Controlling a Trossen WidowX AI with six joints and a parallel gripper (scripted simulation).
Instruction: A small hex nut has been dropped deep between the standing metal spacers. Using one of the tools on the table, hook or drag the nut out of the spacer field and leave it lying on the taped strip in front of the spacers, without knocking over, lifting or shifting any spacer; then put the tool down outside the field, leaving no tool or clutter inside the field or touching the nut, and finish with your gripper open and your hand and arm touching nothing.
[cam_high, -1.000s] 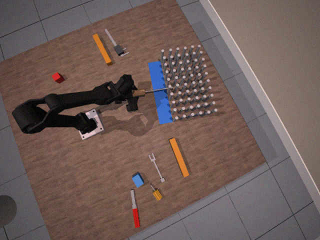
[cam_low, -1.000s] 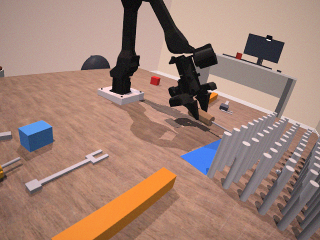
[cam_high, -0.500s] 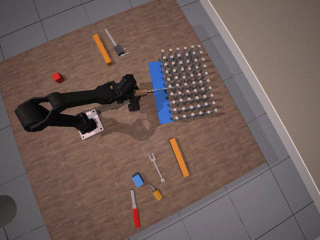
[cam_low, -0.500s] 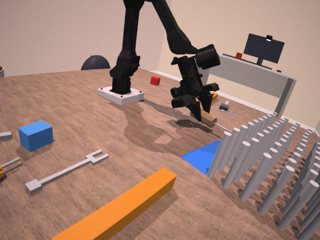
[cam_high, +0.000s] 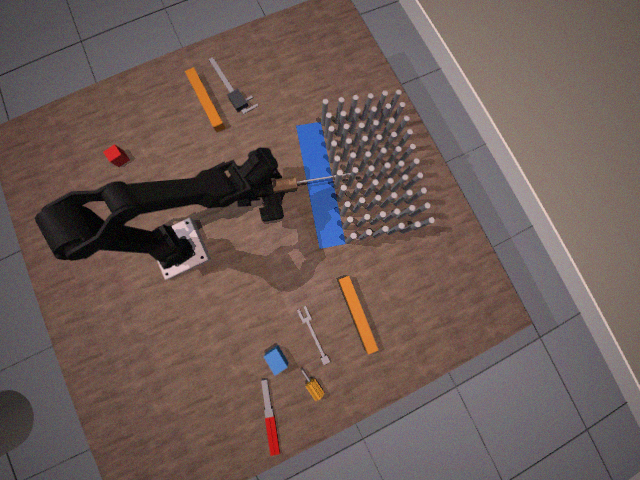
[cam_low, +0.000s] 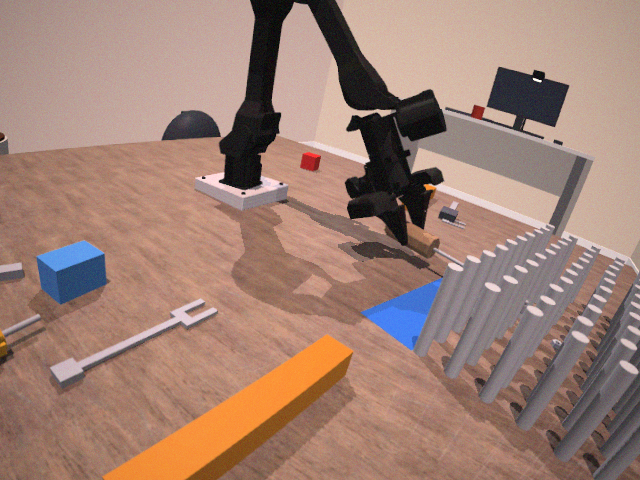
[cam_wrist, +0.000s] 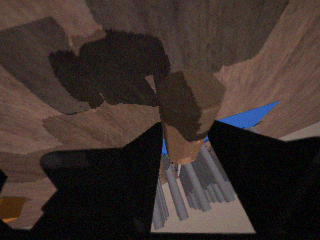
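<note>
Right now the blue taped strip is 10 cm ahead of my gripper tip, 5 cm to the right of it and 3 cm below it. The rest, counted from my gripper tip: grey fork tool (41 cm to the right, 17 cm behind, 3 cm below); hex nut (25 cm ahead, 11 cm to the right, 3 cm below); hook tool (9 cm ahead, 4 cm to the right).
</note>
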